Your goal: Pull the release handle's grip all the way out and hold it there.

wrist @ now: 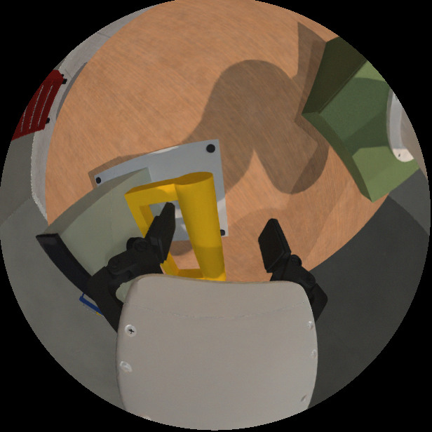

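The yellow release handle's grip is a thick bar on a rectangular yellow frame, left of the middle of the wrist view. It stands beside a grey-green housing with a black edge, on a light grey base plate with dark bolts. My gripper is wide open with nothing held. Its left finger overlaps the frame's opening in the view, and its right finger is apart to the right of the grip, so the thick bar lies between the two fingers in the picture. Whether the left finger touches the frame cannot be told.
A green angular pedestal with a light round arm base stands at the upper right. A red slatted object is at the far left, past the edge of the wooden table. Part of a blue object shows at the lower left.
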